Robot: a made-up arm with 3 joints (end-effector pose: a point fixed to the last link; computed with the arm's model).
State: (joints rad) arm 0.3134 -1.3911 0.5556
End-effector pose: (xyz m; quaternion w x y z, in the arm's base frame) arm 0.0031 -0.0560 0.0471 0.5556 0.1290 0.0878 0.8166
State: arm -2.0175 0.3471 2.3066
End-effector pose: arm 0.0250 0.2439 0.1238 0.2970 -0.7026 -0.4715 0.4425
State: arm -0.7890 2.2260 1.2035
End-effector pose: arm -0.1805 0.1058 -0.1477 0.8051 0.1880 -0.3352 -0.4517
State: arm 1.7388 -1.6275 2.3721
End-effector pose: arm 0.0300 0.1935 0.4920 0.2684 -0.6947 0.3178 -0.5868
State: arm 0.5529 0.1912 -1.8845
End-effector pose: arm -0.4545 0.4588 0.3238 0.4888 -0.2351 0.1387 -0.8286
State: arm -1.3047 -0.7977 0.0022
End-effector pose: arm -0.0230 -0.2438 -0.1409 0.7319 -0.2364 -0.5591 0.3094
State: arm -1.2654 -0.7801 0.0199
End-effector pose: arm -0.0322 -0.2405 -0.1406 0.7428 -0.2303 -0.5446 0.3140
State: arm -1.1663 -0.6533 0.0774
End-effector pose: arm -0.0642 -0.2245 -0.1586 0.7796 -0.1967 -0.5143 0.2982
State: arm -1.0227 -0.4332 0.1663
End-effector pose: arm -0.1193 -0.1937 -0.1803 0.8332 -0.1445 -0.4675 0.2575
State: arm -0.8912 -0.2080 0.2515
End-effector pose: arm -0.1745 -0.1579 -0.1884 0.8786 -0.0982 -0.4197 0.2055
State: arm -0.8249 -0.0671 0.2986
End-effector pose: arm -0.2049 -0.1339 -0.1898 0.9009 -0.0729 -0.3942 0.1666
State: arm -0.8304 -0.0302 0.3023
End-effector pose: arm -0.2081 -0.1274 -0.1960 0.9024 -0.0668 -0.3978 0.1514
